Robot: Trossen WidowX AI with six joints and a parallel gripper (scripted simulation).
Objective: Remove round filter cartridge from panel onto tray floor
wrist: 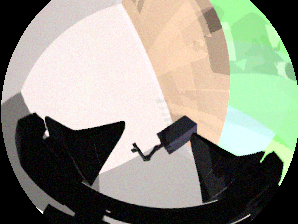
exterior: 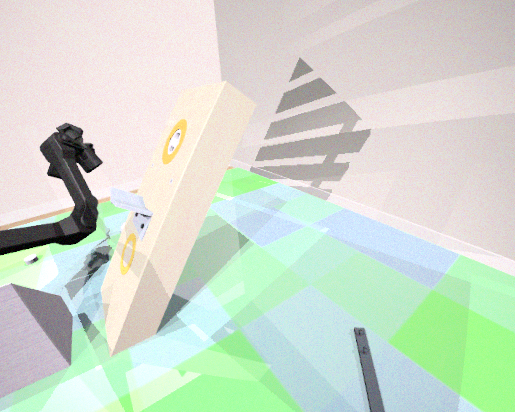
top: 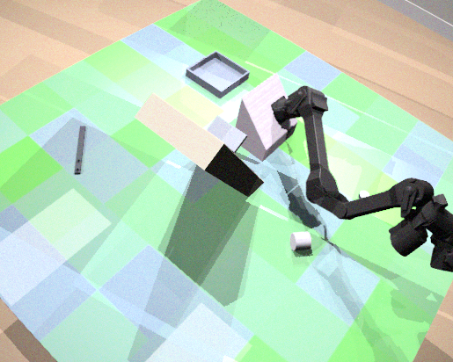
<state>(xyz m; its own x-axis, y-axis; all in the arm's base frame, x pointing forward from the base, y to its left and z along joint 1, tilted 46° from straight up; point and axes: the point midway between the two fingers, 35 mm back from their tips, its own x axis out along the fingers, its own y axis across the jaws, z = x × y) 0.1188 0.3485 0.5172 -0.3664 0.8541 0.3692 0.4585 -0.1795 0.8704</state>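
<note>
Now: gripper tip 630 mm to the left of the round white filter cartridge, 280 mm short of it and 70 mm below it. Also, from my gripper tip: grey bracket: 630 mm to the right, 180 mm ahead, 20 mm below; then grey-blue tray: 930 mm to the right, 190 mm below, 160 mm behind.
</note>
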